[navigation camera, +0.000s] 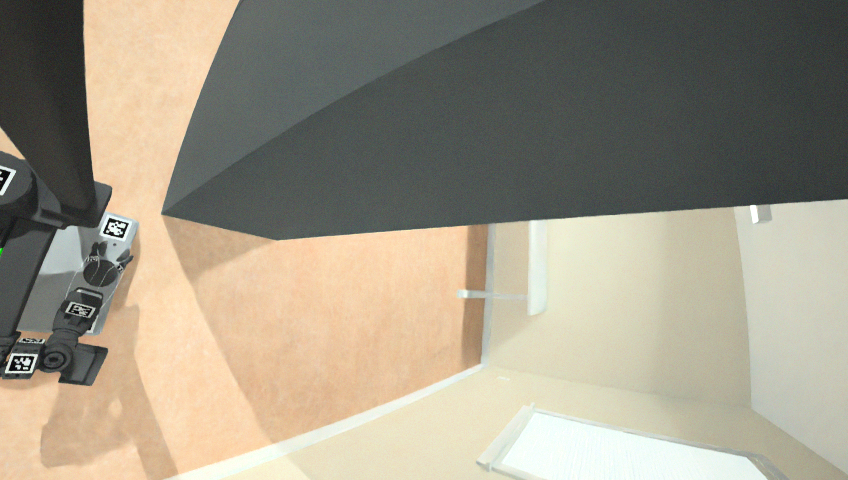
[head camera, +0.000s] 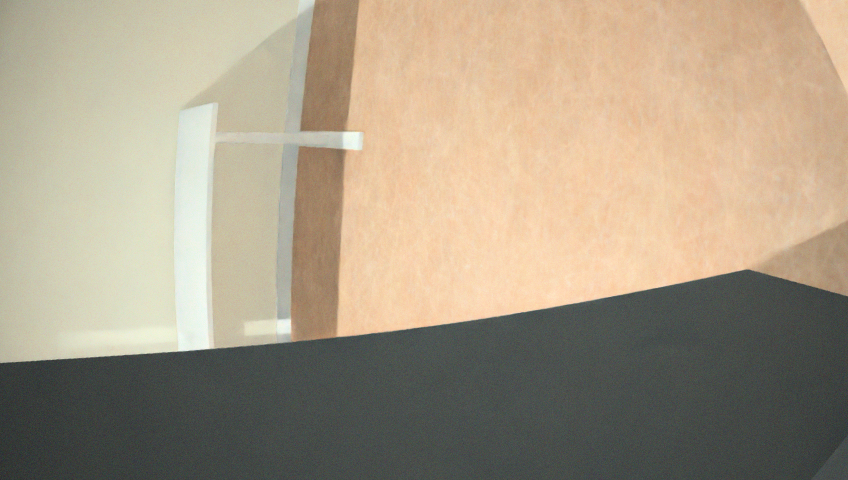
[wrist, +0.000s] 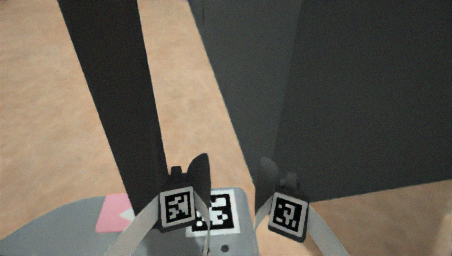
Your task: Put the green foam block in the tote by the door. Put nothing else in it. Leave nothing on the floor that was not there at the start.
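Seen in the pictures: gripper, fingertip midpoint: [navigation camera: 117,245]; robot's base, link origin: [navigation camera: 100,270].
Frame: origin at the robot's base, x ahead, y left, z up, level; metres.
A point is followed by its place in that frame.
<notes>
My gripper [navigation camera: 111,254] {x 0.014, y 0.080, z 0.280 m} [wrist: 233,175] {x 0.014, y 0.080, z 0.280 m} is open, with a gap between its two fingertips and no object in it. It hangs over the grey robot base [navigation camera: 53,303] {x -0.068, y -0.096, z 0.160 m} [wrist: 65,225], beside the base's marker plate. In the wrist view a large dark grey box-shaped piece of furniture [wrist: 370,90] stands beyond the right finger. The green foam block does not show in these views. The tote and the door cannot be made out in them either.
The dark furniture [head camera: 416,404] {x 0.389, y 0.257, z 1.027 m} [navigation camera: 476,136] {x 0.218, y 0.241, z 1.134 m} fills much of both upper cameras' views, its corner near my base. A white slab with a thin leg [head camera: 193,226] {x 2.556, y 0.709, z 0.720 m} [navigation camera: 537,267] {x 2.566, y 0.604, z 0.720 m} stands near the cream wall [head camera: 89,178] {x 3.115, y 0.592, z 1.210 m} [navigation camera: 612,297] {x 3.129, y 0.422, z 1.366 m}. The black mast [wrist: 115,100] rises beside the gripper.
</notes>
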